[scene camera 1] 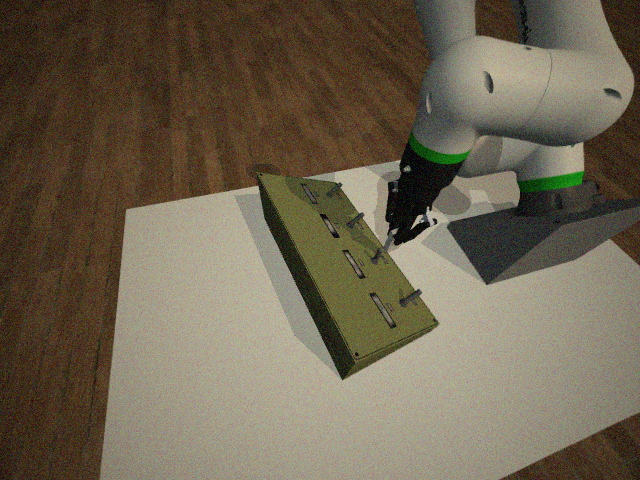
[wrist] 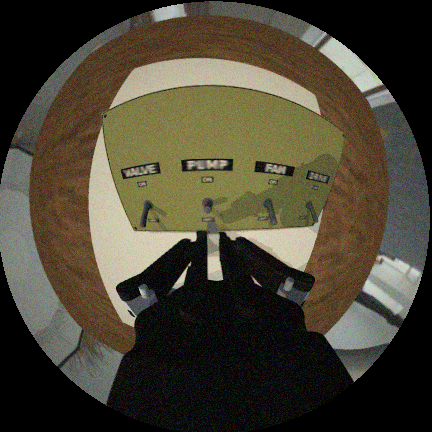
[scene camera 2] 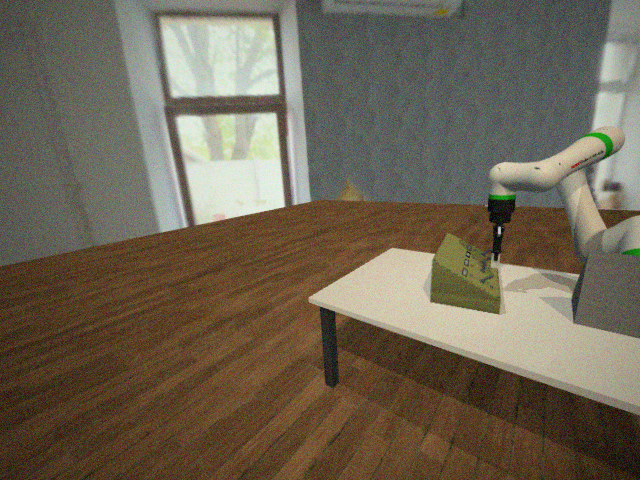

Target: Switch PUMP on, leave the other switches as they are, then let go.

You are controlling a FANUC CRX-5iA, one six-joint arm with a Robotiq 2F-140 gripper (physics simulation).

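Places are measured from the arm's base along level axes (x back, y right, z up), in millimetres.
Where they show: gripper, between the fingertips: (scene camera 1: 390,247) (wrist: 211,229) (scene camera 2: 494,267); arm's base, origin of its link: (scene camera 1: 550,211).
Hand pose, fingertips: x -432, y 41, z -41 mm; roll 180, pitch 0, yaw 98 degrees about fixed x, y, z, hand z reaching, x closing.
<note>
Things, the pixels of their top centre, and the offset from my fingertips. Level surfaces: height alone.
- PUMP lever, centre of its top: (wrist: 207,208) (scene camera 1: 380,249) dx -38, dy -11, dz +27 mm
- VALVE lever, centre of its top: (wrist: 139,216) (scene camera 1: 414,293) dx -10, dy -128, dz +14 mm
- FAN lever, centre of its top: (wrist: 275,214) (scene camera 1: 357,214) dx -41, dy +110, dz +14 mm
- DRIVE lever, centre of its top: (wrist: 318,214) (scene camera 1: 335,184) dx -57, dy +229, dz +14 mm
- white table, height of its surface: dz -117 mm
The olive sloped switch panel (scene camera 1: 310,248) (scene camera 2: 460,294) (wrist: 215,125) stands on the table. The PUMP lever (scene camera 1: 378,255) (wrist: 207,205) looks short in the wrist view and points out towards the camera, neither clearly up nor down. The VALVE lever (scene camera 1: 410,297) (wrist: 145,215), FAN lever (scene camera 1: 355,220) (wrist: 271,212) and DRIVE lever (scene camera 1: 334,189) (wrist: 312,212) slant down, away from their ON marks. My gripper (scene camera 1: 389,241) (scene camera 2: 496,256) (wrist: 211,229) is shut and empty, its tips just below the PUMP lever at the panel's lower edge. Whether they touch it, I cannot tell.
The white table (scene camera 1: 206,413) (scene camera 2: 372,279) carries the panel and the arm's grey wedge-shaped base (scene camera 1: 516,237) (scene camera 2: 607,294), which stands behind the gripper. The FAN lever is the neighbour on one side of PUMP, VALVE on the other. The arm's shadow falls across the FAN and DRIVE side.
</note>
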